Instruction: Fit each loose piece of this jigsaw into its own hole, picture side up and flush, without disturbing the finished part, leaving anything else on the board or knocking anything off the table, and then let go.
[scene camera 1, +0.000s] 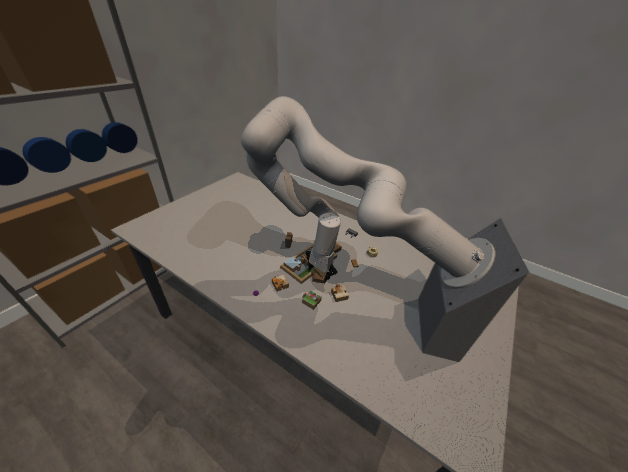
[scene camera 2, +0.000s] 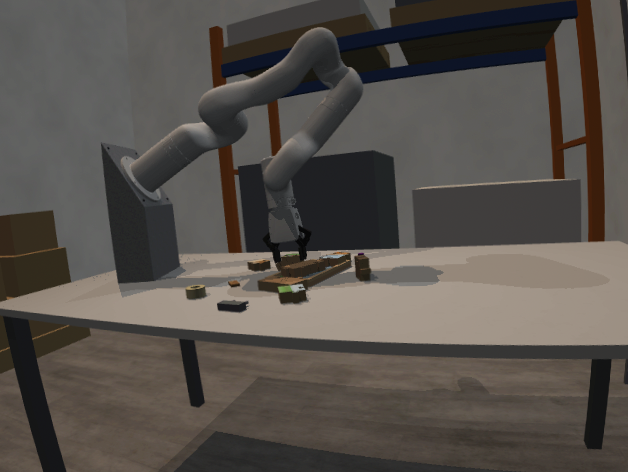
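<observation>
The wooden jigsaw board (scene camera 1: 287, 269) (scene camera 2: 277, 283) lies mid-table with a finished picture part (scene camera 1: 298, 263) at its left. My gripper (scene camera 2: 288, 256) (scene camera 1: 323, 272) stands upright over the board's right end, fingers wide open. A small piece (scene camera 2: 290, 258) lies on the board between the open fingertips; the wrist hides it in scene camera 1. Loose pieces lie on the table in front of the board: an orange one (scene camera 1: 280, 282), a green one (scene camera 1: 311, 298) (scene camera 2: 291, 294) and a tan one (scene camera 1: 340, 292) (scene camera 2: 259, 265).
A brown block (scene camera 1: 289, 240) (scene camera 2: 362, 267) stands behind the board. A small orange bit (scene camera 1: 354, 263) (scene camera 2: 233, 283), a yellow ring (scene camera 1: 372, 252) (scene camera 2: 195, 291), a dark flat thing (scene camera 1: 351, 231) (scene camera 2: 232, 305) and a purple ball (scene camera 1: 256, 293) lie around. The arm's grey base (scene camera 1: 468, 300) stands at the right.
</observation>
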